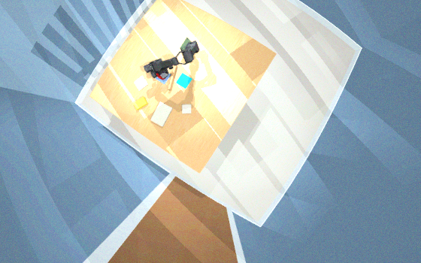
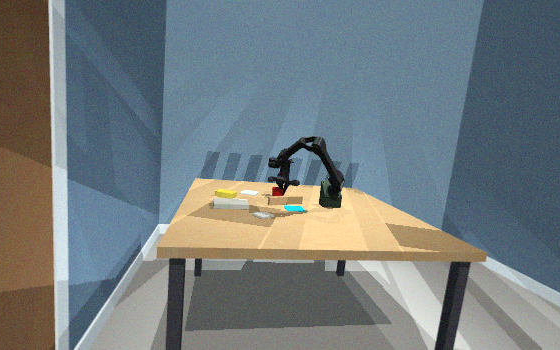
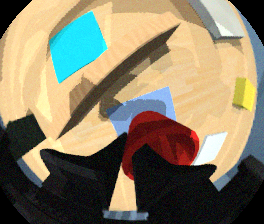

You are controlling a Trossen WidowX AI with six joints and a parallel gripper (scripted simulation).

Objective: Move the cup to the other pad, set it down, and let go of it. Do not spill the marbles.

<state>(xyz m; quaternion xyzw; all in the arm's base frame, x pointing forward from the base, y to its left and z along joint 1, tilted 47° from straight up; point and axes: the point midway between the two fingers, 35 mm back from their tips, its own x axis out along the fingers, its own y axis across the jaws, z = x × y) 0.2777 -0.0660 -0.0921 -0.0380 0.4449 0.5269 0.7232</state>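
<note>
Right now my gripper tip is 40 mm above the pale blue pad, 20 mm to the left of it and 20 mm short of it. From my gripper tip the other things lie so: cyan pad: 170 mm to the left, 40 mm below, 20 mm behind; red cup: 20 mm to the right, 20 mm ahead; yellow block: 330 mm ahead, 90 mm to the right, 20 mm below.
</note>
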